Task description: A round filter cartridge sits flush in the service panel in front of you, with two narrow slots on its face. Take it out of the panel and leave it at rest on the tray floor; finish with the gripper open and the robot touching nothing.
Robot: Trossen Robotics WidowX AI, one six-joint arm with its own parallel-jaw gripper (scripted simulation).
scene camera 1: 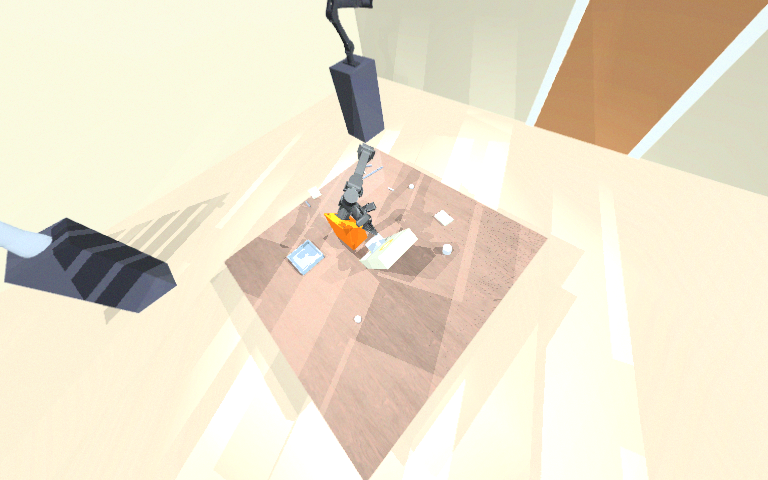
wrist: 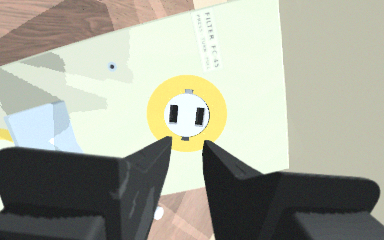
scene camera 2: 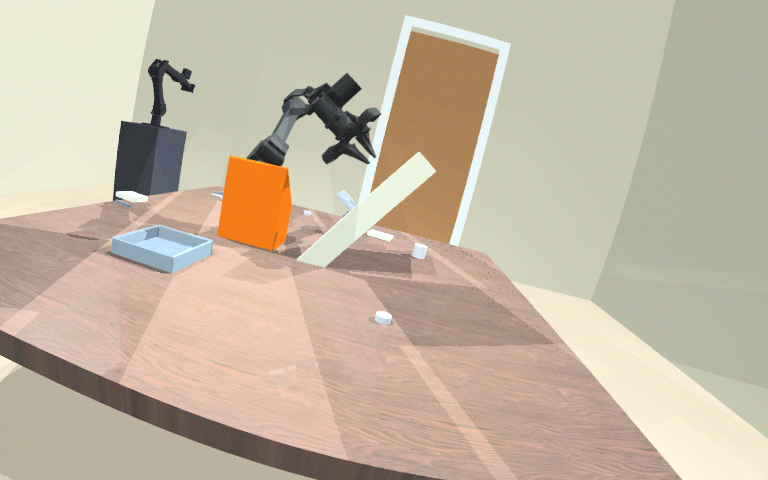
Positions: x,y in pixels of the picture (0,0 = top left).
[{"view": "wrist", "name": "gripper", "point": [187,144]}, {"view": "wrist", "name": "round white filter cartridge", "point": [186,114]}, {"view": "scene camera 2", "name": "gripper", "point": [372,160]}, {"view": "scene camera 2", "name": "light blue tray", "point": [165,248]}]
